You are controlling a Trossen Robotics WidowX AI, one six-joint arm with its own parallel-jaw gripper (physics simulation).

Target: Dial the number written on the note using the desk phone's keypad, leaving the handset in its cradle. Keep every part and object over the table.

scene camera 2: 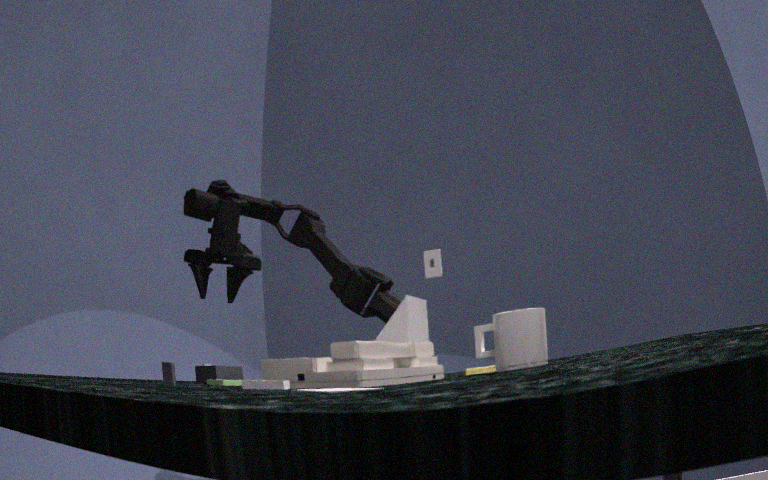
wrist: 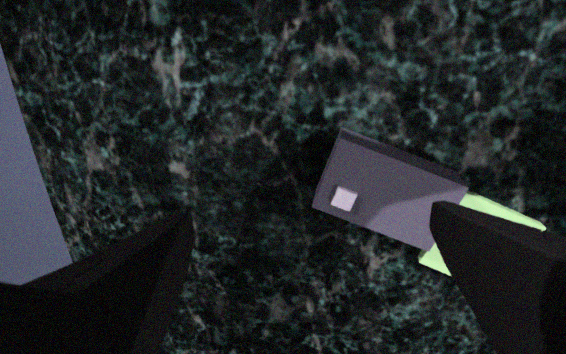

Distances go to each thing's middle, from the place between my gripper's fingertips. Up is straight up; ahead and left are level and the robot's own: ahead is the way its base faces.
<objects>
The white desk phone (scene camera 2: 303,373) is 16 cm ahead of my hand, 38 cm to the left of it and 15 cm below it. The rest, counted from my hand: handset (scene camera 2: 350,350) (16 cm ahead, 43 cm to the left, 13 cm below).
</objects>
